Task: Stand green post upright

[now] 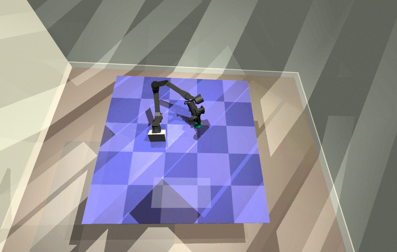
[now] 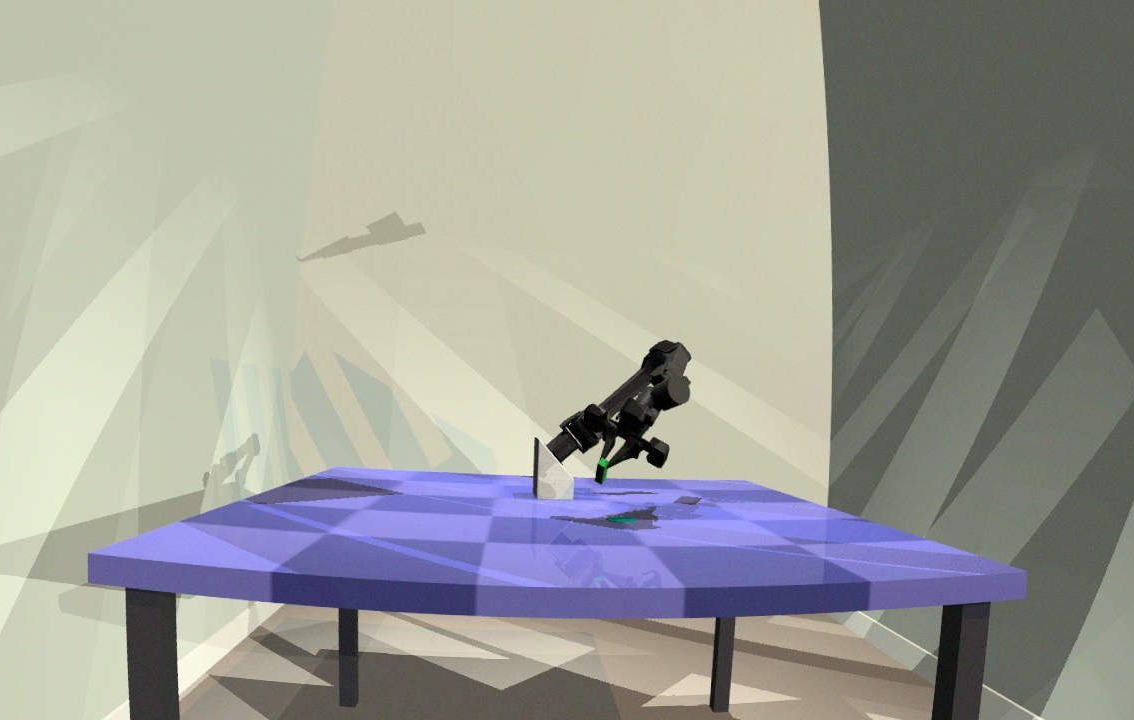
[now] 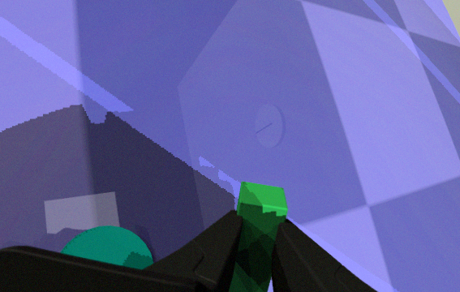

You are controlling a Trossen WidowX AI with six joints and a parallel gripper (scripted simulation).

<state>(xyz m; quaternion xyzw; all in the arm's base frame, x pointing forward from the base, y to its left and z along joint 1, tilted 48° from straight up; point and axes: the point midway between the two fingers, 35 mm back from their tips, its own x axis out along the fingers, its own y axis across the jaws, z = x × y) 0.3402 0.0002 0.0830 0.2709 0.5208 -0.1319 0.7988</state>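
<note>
Right now my gripper tip is 11 cm above the cyan circle, 4 cm to the right of it and 1 cm past it. Round my gripper tip: green post: 2 cm behind, 1 cm below.
</note>
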